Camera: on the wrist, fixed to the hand. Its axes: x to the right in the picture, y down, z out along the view.
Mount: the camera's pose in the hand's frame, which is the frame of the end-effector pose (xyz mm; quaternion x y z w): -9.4 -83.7 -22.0 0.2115 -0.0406 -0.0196 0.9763
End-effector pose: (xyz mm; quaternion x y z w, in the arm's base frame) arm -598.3 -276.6 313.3 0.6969 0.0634 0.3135 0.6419
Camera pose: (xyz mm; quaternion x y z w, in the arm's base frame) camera -590.9 -248.4 231.3 0.8277 0.1158 0.2518 0.4880
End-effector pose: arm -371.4 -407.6 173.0 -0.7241 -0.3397 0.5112 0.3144
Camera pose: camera -367.0 -369.8 251.3 -0.6131 -0.2505 0.5942 0.4564
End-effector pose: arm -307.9 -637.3 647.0 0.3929 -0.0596 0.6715 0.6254
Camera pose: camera -244.5 -614.6 591.9 0.5443 0.0661 0.6400 0.5383
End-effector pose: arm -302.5 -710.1 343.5 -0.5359 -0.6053 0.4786 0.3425
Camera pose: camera -307.2 -711.9 430.4 -0.4195 -0.5142 0.6104 0.4326
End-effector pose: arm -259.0 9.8 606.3 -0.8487 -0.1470 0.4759 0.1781
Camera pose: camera -251.5 77.1 661.1 -0.7687 -0.0667 0.5267 0.3567
